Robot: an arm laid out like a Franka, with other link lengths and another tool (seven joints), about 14 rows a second.
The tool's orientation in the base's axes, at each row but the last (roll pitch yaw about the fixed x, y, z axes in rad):
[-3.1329 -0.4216 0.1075]
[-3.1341 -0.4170 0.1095]
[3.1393 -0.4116 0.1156]
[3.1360 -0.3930 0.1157]
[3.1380 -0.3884 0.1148]
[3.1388 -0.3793 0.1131]
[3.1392 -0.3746 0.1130]
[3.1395 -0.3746 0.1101]
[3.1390 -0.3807 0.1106]
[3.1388 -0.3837 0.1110]
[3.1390 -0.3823 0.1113]
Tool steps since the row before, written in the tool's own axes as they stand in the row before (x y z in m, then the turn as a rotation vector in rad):
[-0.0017 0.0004 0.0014 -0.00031 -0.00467 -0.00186]
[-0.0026 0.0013 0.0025 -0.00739 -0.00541 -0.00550]
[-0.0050 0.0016 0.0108 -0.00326 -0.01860 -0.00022]
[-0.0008 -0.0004 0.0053 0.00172 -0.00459 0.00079]
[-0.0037 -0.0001 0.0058 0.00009 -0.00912 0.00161]
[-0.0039 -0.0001 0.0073 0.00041 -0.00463 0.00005]
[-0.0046 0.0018 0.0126 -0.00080 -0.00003 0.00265]
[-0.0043 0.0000 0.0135 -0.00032 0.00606 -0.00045]
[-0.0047 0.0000 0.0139 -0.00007 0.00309 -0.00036]
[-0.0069 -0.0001 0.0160 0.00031 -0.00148 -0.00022]
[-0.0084 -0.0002 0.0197 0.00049 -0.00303 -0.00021]
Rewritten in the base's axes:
[-0.0009 -0.0005 -0.0020 -0.00155 0.00451 0.00161]
[-0.0012 -0.0014 -0.0033 -0.00953 0.00435 0.00207]
[-0.0001 -0.0016 -0.0119 -0.00518 0.01812 -0.00114]
[0.0012 0.0005 -0.0052 0.00136 0.00477 -0.00009]
[-0.0012 -0.0001 -0.0068 -0.00034 0.00913 -0.00149]
[-0.0009 0.0000 -0.0082 -0.00012 0.00465 0.00009]
[0.0005 -0.0018 -0.0134 0.00022 0.00005 -0.00276]
[0.0009 0.0001 -0.0141 0.00020 -0.00607 0.00031]
[0.0008 0.0001 -0.0147 0.00014 -0.00309 0.00032]
[-0.0004 0.0000 -0.0174 0.00004 0.00149 0.00032]
[-0.0005 0.0001 -0.0214 0.00004 0.00305 0.00037]

